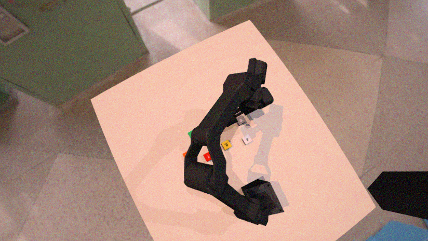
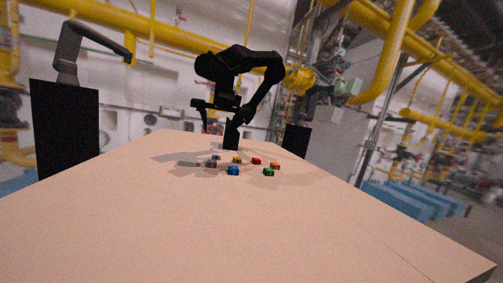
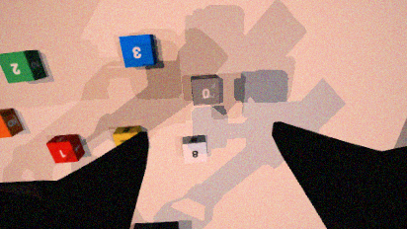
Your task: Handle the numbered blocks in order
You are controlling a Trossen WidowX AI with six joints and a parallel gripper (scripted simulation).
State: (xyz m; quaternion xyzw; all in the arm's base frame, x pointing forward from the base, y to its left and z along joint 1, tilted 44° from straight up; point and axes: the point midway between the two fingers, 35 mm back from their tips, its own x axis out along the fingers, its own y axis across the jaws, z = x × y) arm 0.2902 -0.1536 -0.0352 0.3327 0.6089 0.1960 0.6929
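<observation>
Right now the grey block is 110 mm below my gripper tip, 10 mm to the right of it and 10 mm behind it. The rest, counted from my gripper tip: blue block 110 mm below, 60 mm to the left, 50 mm ahead; then yellow block 110 mm to the left, 110 mm below, 50 mm behind; then white block 110 mm below, 90 mm behind, 20 mm to the left.
</observation>
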